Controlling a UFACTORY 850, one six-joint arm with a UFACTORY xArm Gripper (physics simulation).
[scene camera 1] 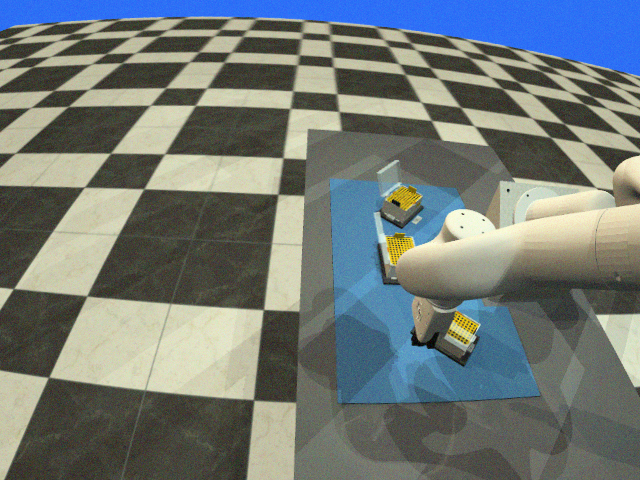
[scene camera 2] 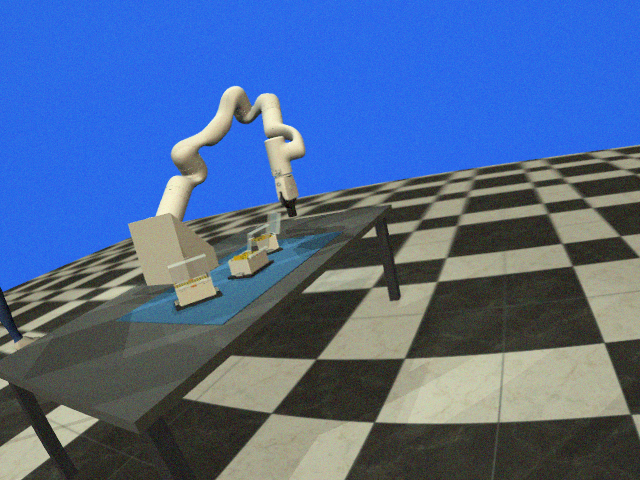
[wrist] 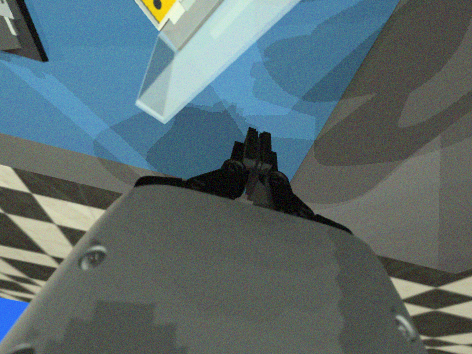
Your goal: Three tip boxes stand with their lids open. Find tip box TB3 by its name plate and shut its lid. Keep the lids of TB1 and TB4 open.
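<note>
TB3 (scene camera 1: 457, 346) (scene camera 2: 267, 242) is the nearest box in scene camera 1 and the farthest in scene camera 2. Its clear lid (scene camera 2: 274, 223) (wrist: 215, 55) stands open. TB4 (scene camera 1: 400, 248) (scene camera 2: 249, 265) is in the middle, partly hidden by the arm in scene camera 1, lid open. TB1 (scene camera 1: 402, 211) (scene camera 2: 196, 293) is at the other end, lid open. The name plates are not readable now. My gripper (scene camera 1: 421, 339) (scene camera 2: 292, 212) (wrist: 253, 146) is shut and empty, beside TB3 on its lid side. Contact with the lid cannot be told.
The boxes stand on a blue mat (scene camera 1: 361, 372) (scene camera 2: 206, 316) on a grey table (scene camera 1: 317, 310) (scene camera 2: 93, 361). The beige base block (scene camera 2: 155, 248) stands behind the mat. The arm (scene camera 1: 542, 248) passes above the mat. A person's leg (scene camera 2: 7, 320) shows at the left edge.
</note>
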